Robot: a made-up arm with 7 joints.
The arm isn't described. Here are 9 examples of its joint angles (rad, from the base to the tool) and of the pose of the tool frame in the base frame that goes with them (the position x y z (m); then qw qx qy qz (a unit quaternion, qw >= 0)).
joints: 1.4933 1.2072 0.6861 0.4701 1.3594 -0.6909 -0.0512
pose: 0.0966 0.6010 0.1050 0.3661 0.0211 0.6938 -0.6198
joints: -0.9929 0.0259 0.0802 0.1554 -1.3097 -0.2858 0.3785
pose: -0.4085 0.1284 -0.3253 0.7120 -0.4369 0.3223 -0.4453
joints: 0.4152 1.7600 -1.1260 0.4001 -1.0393 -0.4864 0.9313
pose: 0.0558 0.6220 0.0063 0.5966 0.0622 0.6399 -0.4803
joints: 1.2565 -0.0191 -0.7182 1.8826 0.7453 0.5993 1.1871
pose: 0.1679 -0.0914 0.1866 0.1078 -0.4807 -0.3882 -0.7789
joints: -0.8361 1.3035 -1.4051 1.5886 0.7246 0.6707 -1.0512
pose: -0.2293 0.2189 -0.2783 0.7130 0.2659 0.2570 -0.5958
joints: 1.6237 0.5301 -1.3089 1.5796 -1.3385 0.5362 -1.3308
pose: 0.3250 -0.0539 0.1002 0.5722 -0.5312 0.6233 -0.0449
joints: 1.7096 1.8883 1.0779 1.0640 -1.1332 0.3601 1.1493
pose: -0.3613 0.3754 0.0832 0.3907 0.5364 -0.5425 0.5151
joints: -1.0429 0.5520 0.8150 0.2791 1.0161 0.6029 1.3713
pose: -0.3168 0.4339 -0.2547 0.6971 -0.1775 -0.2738 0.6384
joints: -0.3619 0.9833 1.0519 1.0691 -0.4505 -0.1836 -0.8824
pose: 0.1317 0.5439 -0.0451 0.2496 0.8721 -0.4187 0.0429
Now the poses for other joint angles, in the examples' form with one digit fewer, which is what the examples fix.
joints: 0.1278 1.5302 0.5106 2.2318 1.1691 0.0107 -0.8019
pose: 0.203 0.124 0.150 0.327 0.158 -0.932 0.012
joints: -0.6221 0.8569 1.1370 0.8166 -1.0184 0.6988 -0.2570
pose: 0.011 0.569 -0.152 0.567 0.778 0.267 -0.036
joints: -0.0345 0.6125 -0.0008 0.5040 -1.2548 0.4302 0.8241
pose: 0.141 0.389 -0.401 0.826 0.170 0.337 -0.418
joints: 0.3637 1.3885 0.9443 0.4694 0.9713 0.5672 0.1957
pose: 0.070 0.614 0.055 0.508 0.061 -0.693 0.508
